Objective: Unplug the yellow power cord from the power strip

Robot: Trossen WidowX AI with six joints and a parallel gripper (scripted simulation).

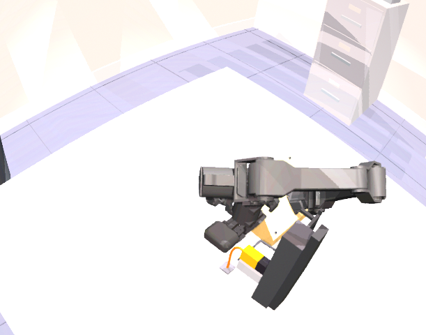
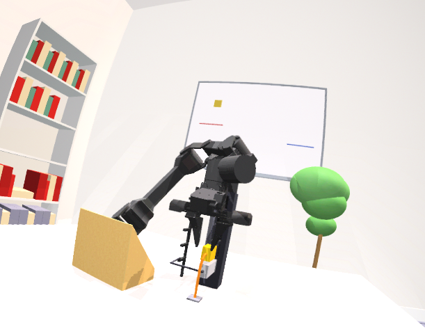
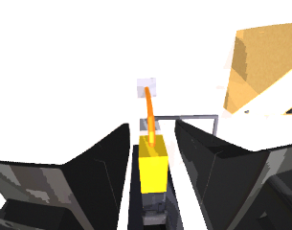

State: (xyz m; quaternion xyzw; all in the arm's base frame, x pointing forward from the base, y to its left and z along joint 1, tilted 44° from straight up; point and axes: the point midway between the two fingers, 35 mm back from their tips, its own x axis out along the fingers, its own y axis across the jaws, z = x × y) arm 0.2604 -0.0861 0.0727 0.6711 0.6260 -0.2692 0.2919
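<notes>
The yellow plug lies 70 mm to the left of my gripper tip and 10 mm below it. Also, from my gripper tip: grey pad 120 mm below.
</notes>
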